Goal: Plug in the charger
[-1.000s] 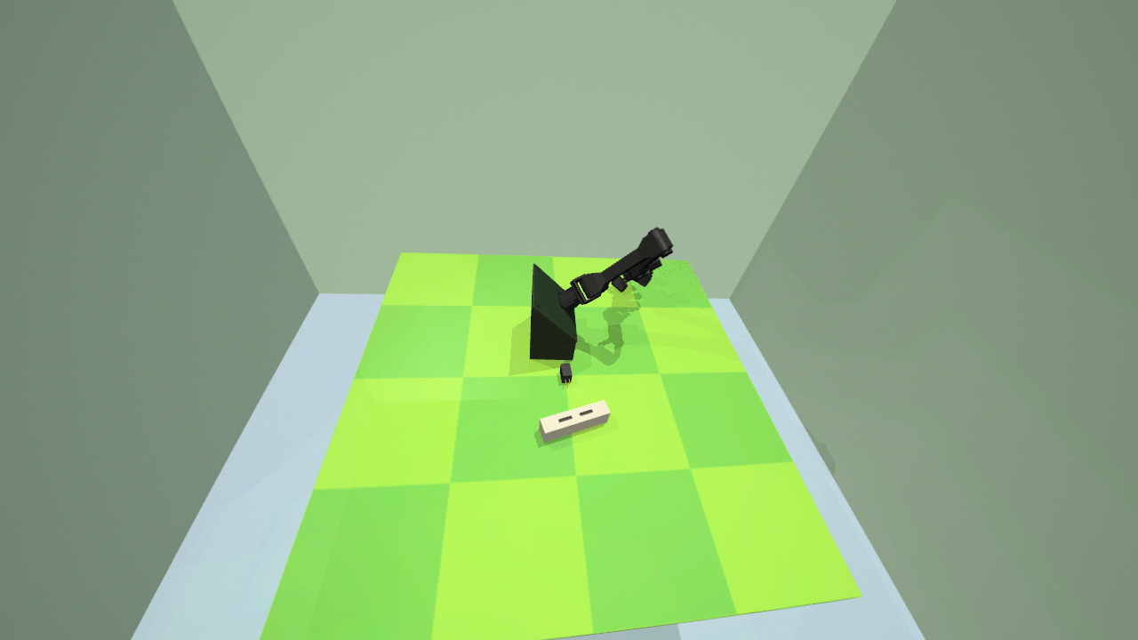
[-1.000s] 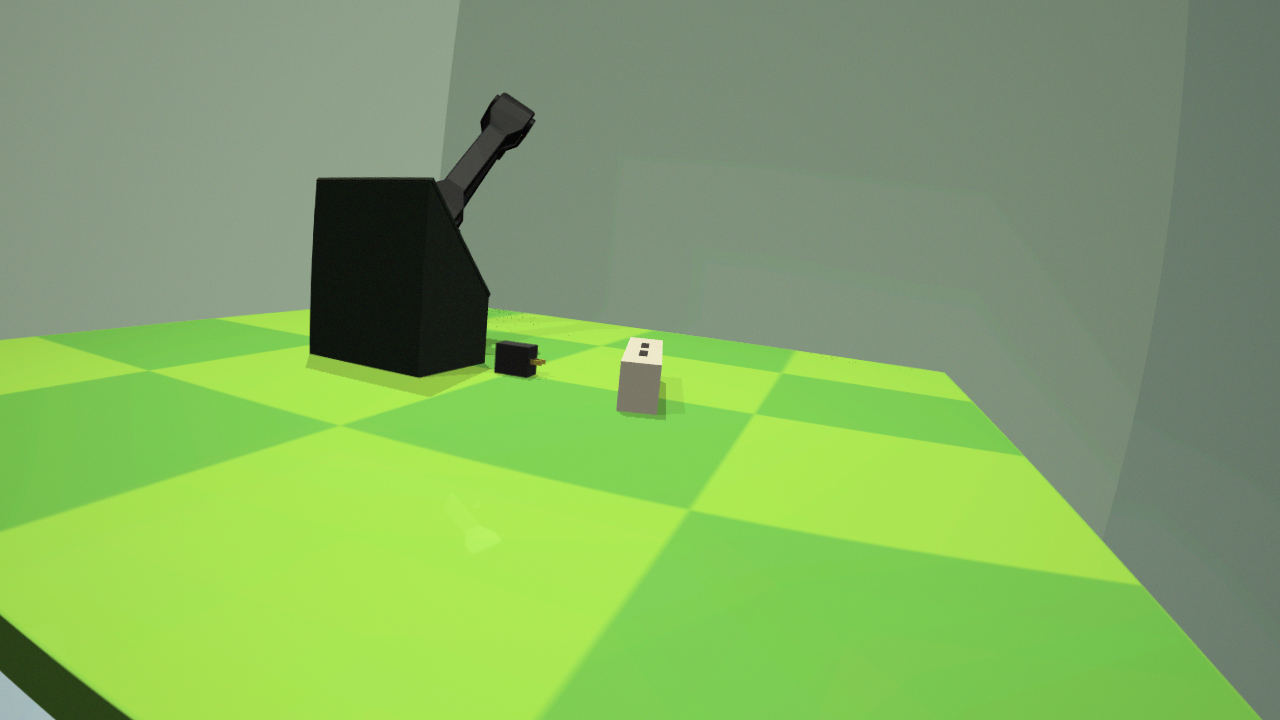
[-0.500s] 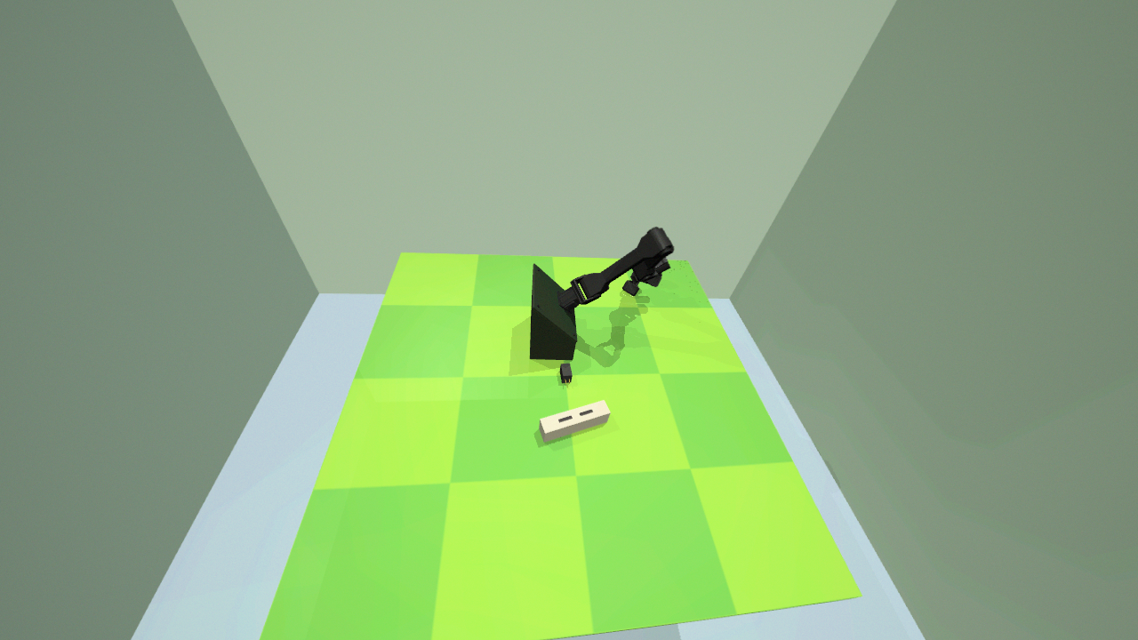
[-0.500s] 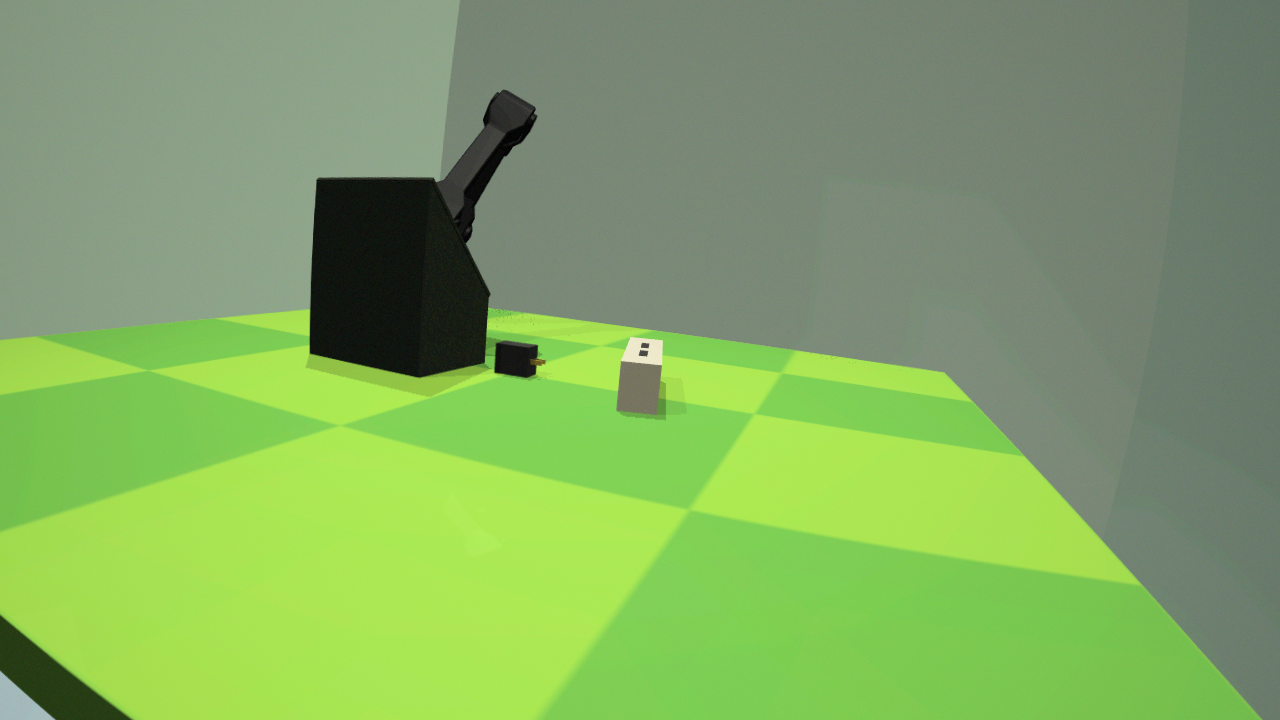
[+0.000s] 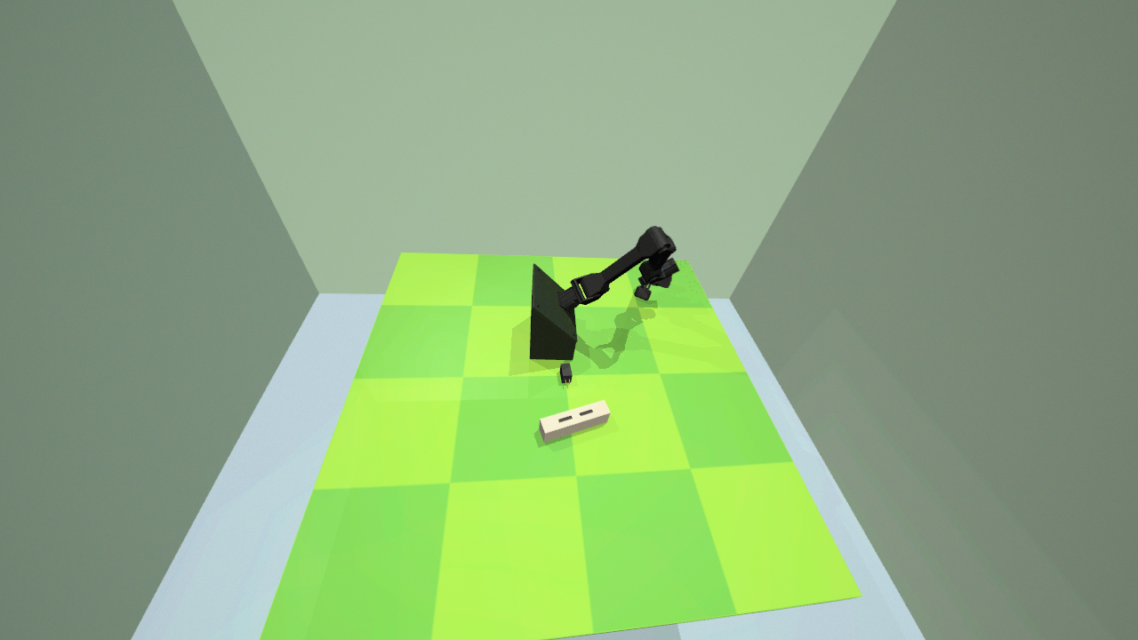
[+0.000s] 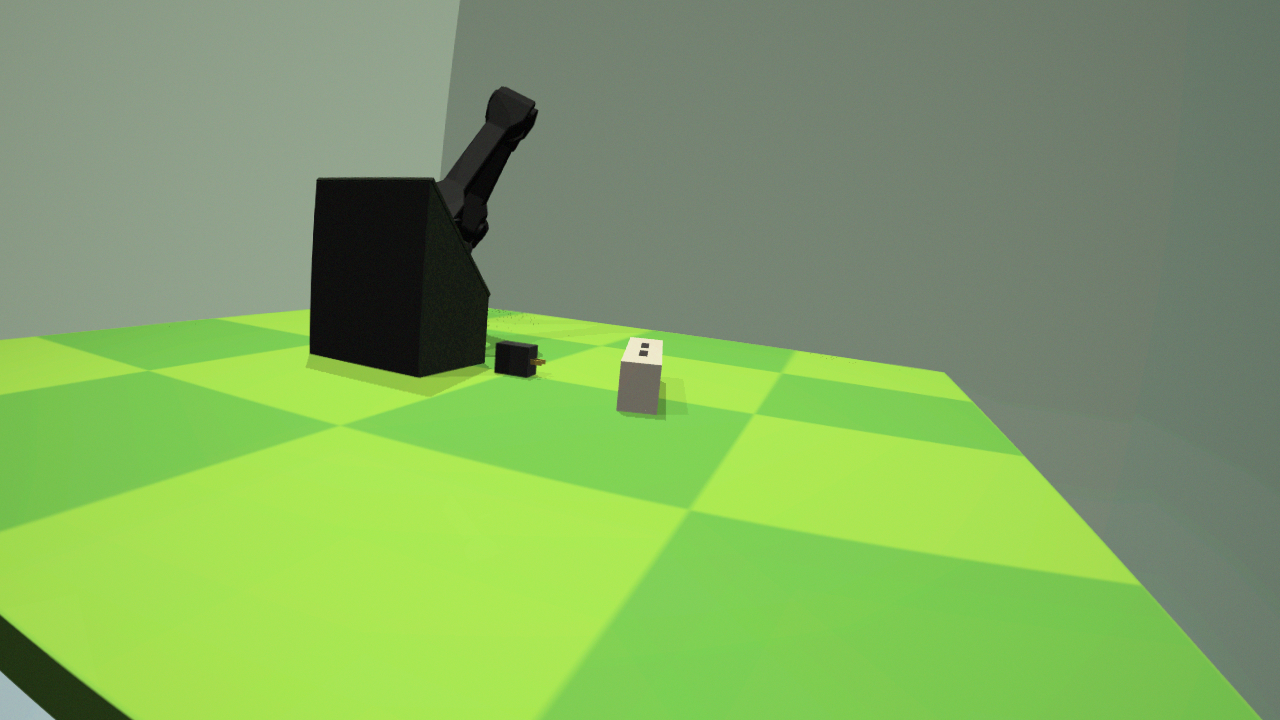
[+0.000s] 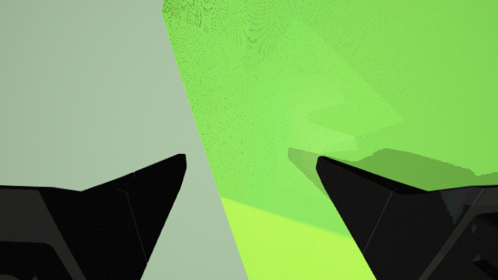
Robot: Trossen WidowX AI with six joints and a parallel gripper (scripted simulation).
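The charger is 48 cm ahead of my gripper tip, 42 cm to the right of it and 2 cm below it.
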